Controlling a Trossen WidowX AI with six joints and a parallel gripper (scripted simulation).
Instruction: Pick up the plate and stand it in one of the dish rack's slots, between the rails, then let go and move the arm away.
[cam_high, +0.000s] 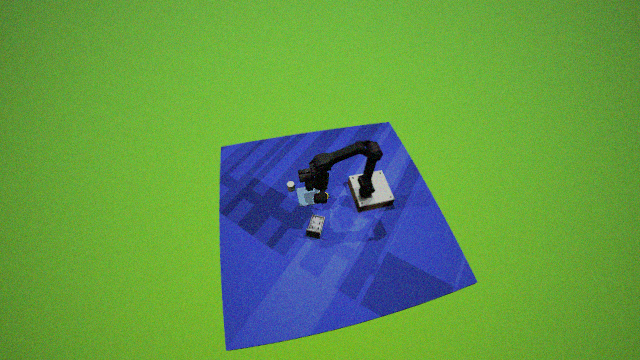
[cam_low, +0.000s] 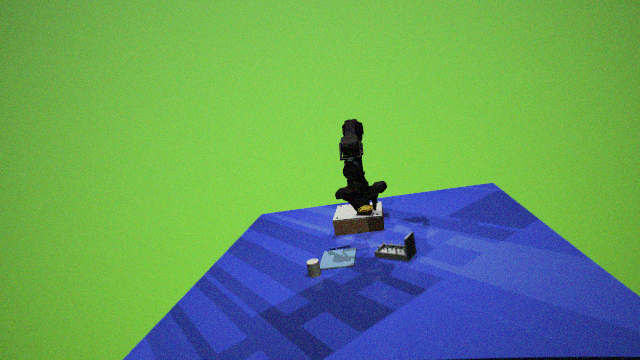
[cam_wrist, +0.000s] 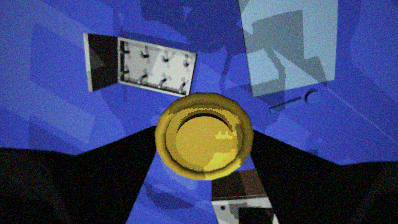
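Now: gripper tip 140 mm above the grey dish rack, 90 mm to the right of it and 40 mm short of it. The rest, counted from my gripper tip: yellow plate (10 mm above).
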